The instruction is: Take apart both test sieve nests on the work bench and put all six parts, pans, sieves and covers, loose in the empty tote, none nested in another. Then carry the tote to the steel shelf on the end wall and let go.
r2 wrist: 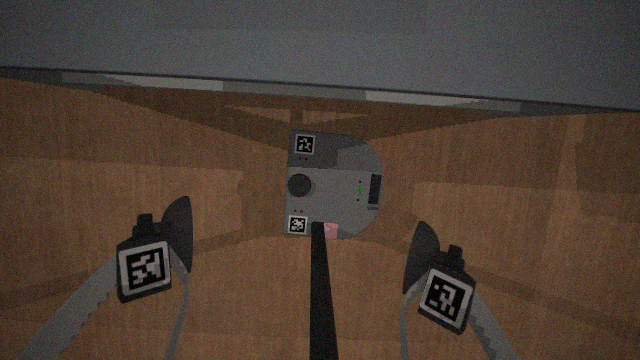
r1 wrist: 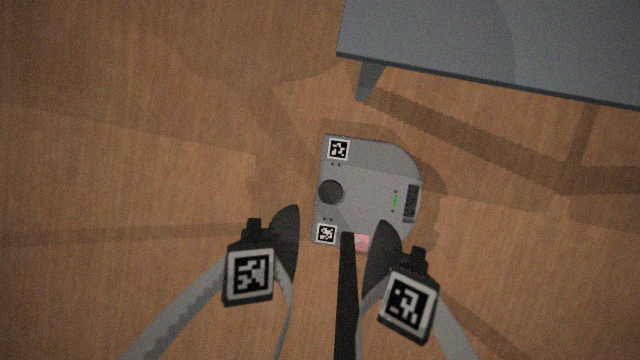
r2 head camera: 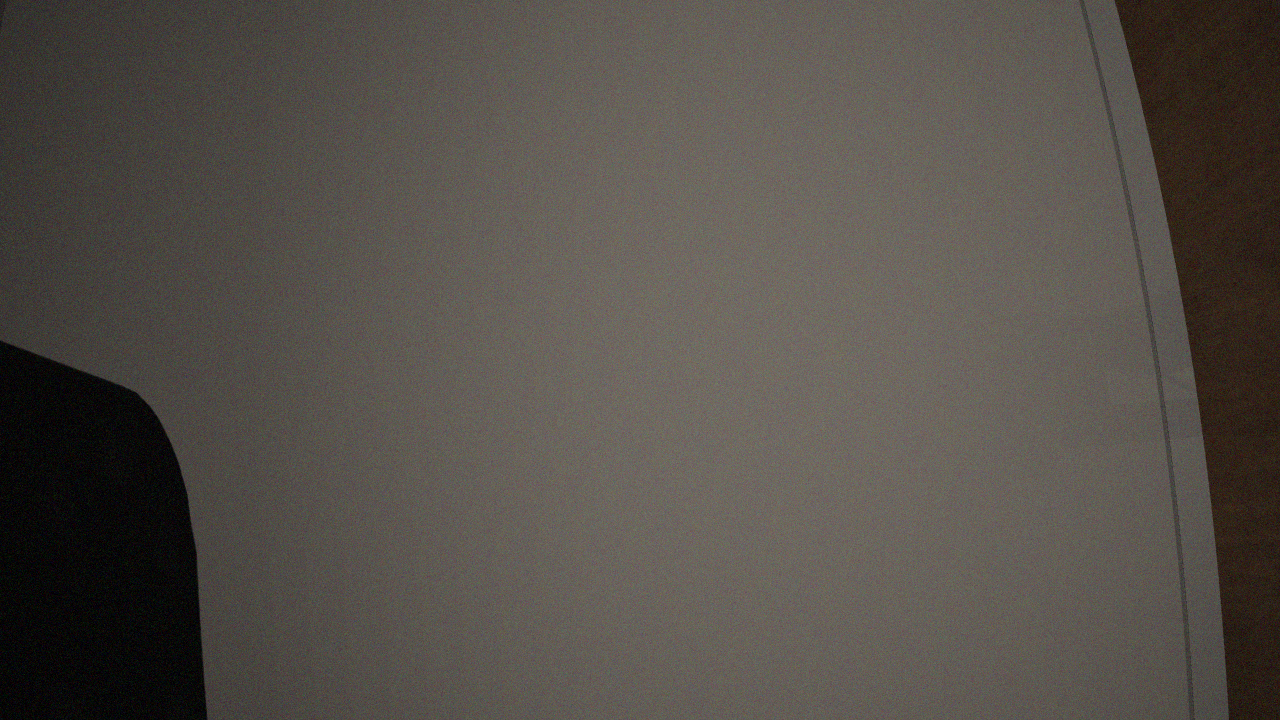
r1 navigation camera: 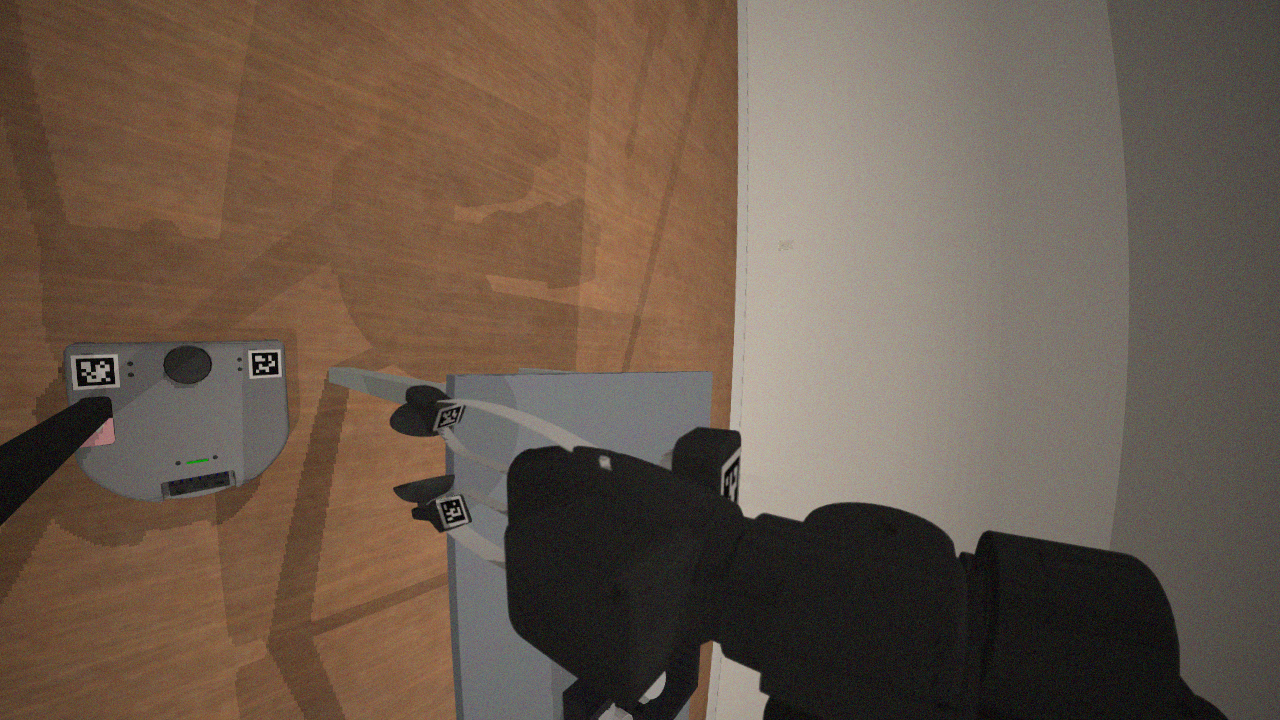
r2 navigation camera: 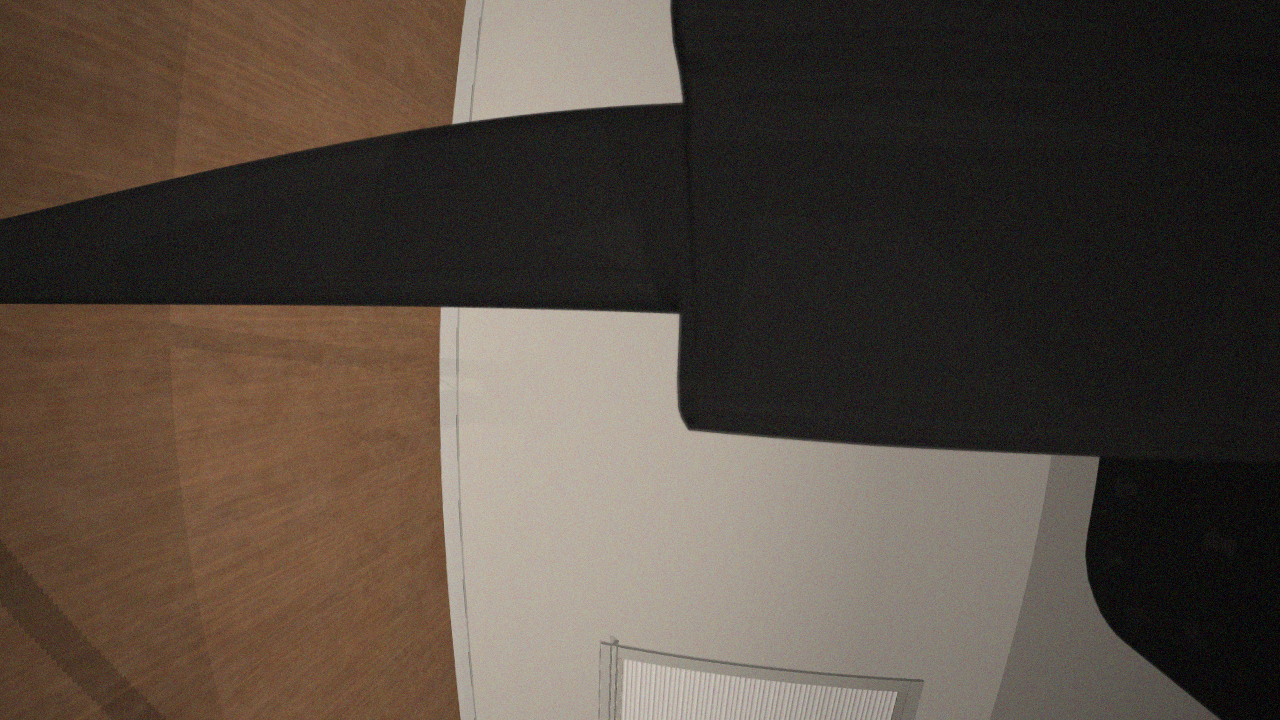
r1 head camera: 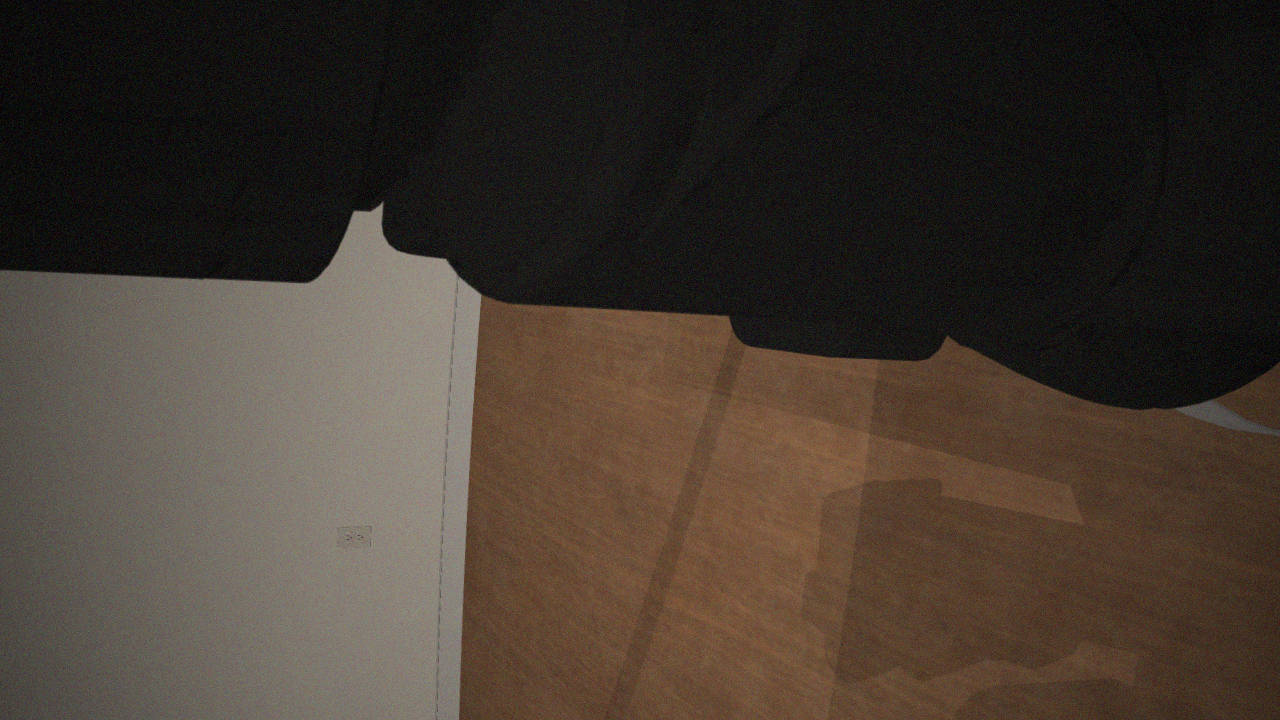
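In the r1 navigation view, r1's gripper (r1 navigation camera: 423, 452) is open and empty beside a corner of a blue-grey table top (r1 navigation camera: 626, 411). In the r1 wrist view, the same gripper (r1 wrist: 332, 242) has its fingers apart, with the table top (r1 wrist: 450, 40) at the upper right. In the r2 wrist view, r2's gripper (r2 wrist: 302, 232) is wide open and empty, with a blue-grey top (r2 wrist: 320, 50) across the upper part. I cannot tell whether these tops are the work bench. The sieve nests, their parts, the tote and the steel shelf do not show recognisably.
r1's grey base (r1 navigation camera: 179, 411) (r1 wrist: 365, 170) and r2's base (r2 wrist: 340, 195) stand on the wooden floor. A table leg (r1 navigation camera: 375, 383) sticks out near r1's fingers. Walls rise close by, with an outlet (r1 head camera: 354, 536) in the r1 head view and a window (r2 navigation camera: 760, 694) in the r2 navigation view.
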